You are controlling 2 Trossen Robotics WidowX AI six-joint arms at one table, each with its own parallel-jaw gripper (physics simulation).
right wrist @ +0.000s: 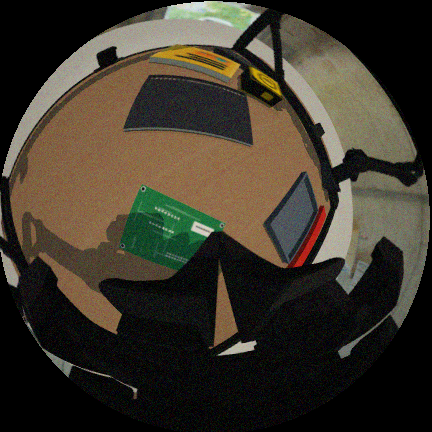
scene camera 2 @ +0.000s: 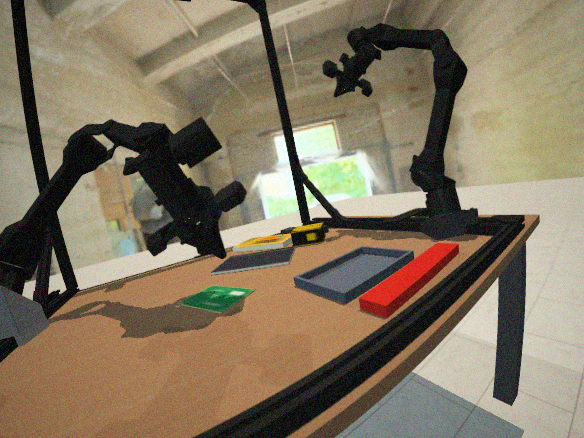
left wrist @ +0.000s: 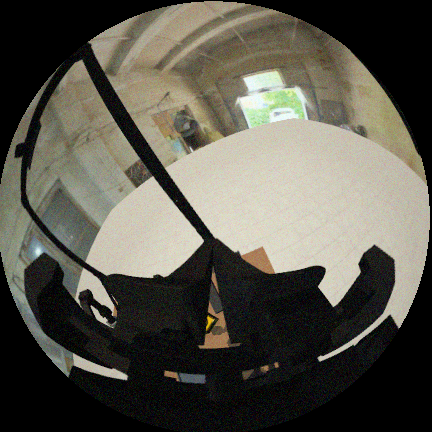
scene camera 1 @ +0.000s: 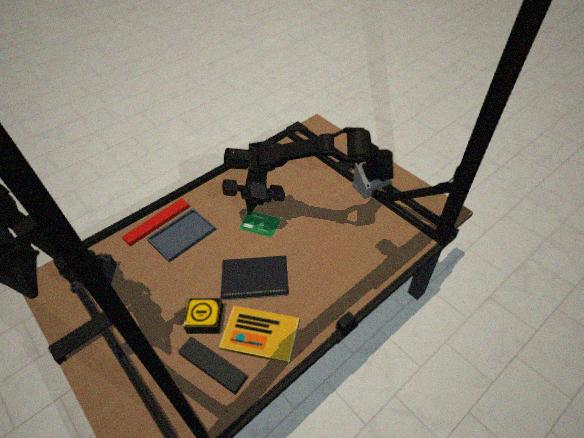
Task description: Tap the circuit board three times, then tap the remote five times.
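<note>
The green circuit board (scene camera 1: 266, 225) (scene camera 2: 216, 300) (right wrist: 155, 236) lies flat on the table. My right gripper (scene camera 1: 250, 211) (scene camera 2: 222, 255) (right wrist: 216, 236) is shut and empty, pointing down, with its tips above the board's edge near the white label; a gap shows in scene camera 2. The dark remote (scene camera 1: 213, 365) lies flat near the table edge at the bottom of scene camera 1, beside the yellow book and the tape measure. My left gripper (scene camera 1: 33, 295) (scene camera 2: 338, 94) (left wrist: 211, 242) is shut and empty, high above the table and tilted downward, well away from the remote.
A black notebook (scene camera 1: 255, 276) (right wrist: 190, 109), a yellow book (scene camera 1: 260, 334) (right wrist: 200, 62) and a yellow tape measure (scene camera 1: 202, 314) (scene camera 2: 308, 233) lie on the table. A blue-grey tray (scene camera 1: 182, 235) (scene camera 2: 355, 273) lies beside a red bar (scene camera 1: 156, 222) (scene camera 2: 410, 280). Black frame posts (scene camera 1: 495, 110) rise at the table's edges.
</note>
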